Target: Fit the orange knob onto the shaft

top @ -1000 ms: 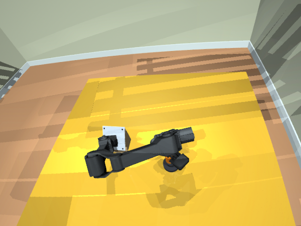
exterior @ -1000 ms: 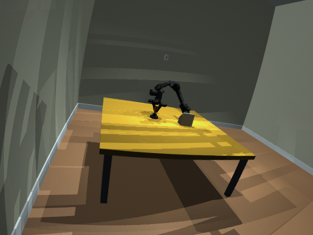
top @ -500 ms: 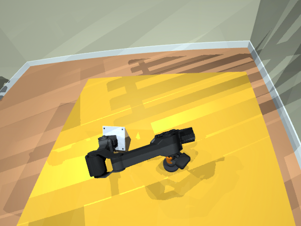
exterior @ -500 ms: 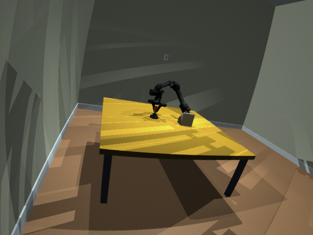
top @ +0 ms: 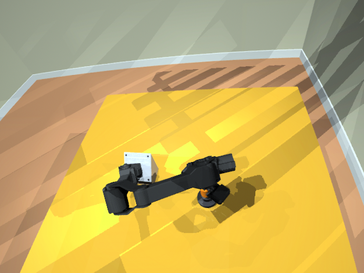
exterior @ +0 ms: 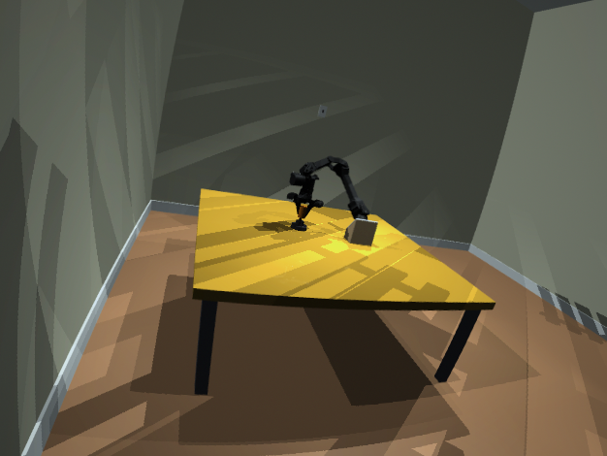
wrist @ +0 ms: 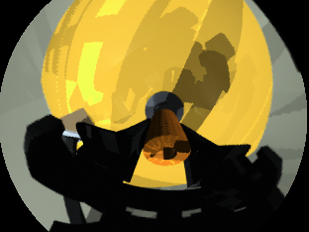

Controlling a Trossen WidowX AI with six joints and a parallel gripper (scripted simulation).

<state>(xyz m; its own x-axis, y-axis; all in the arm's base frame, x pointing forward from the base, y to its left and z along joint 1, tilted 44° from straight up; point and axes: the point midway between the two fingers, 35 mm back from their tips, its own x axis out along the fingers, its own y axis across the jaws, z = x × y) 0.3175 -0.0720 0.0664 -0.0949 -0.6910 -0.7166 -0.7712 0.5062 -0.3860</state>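
The orange knob lies 20 mm above my gripper tip. The rest, counted from my gripper tip: round dark pedestal (40 mm below).
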